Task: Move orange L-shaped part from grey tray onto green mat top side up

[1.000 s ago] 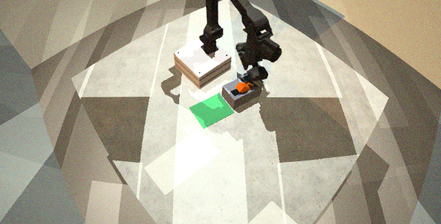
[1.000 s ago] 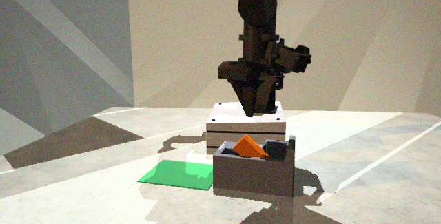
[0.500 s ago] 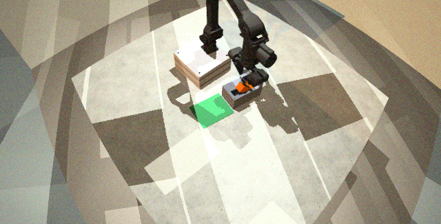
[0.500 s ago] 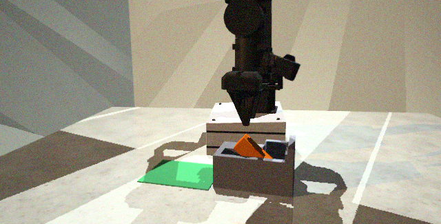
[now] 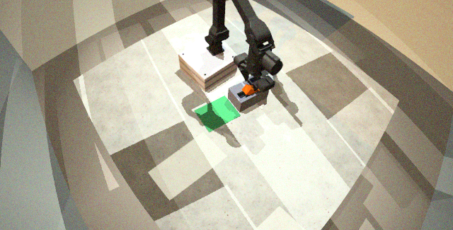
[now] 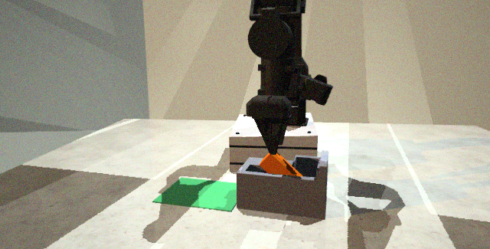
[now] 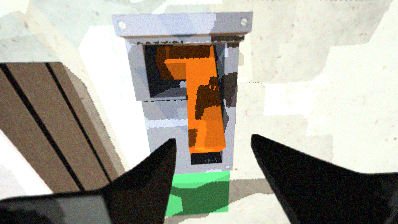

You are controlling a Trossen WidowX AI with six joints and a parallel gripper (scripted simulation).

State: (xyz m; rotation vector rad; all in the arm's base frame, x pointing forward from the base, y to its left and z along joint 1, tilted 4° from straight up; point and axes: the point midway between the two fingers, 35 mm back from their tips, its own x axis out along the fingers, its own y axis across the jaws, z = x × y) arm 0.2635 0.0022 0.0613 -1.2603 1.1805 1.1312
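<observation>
The orange L-shaped part is 2 cm behind my gripper tip, 3 cm to the left of it and 6 cm below it. Round my gripper tip: green mat (2 cm behind, 14 cm to the right, 12 cm below).
</observation>
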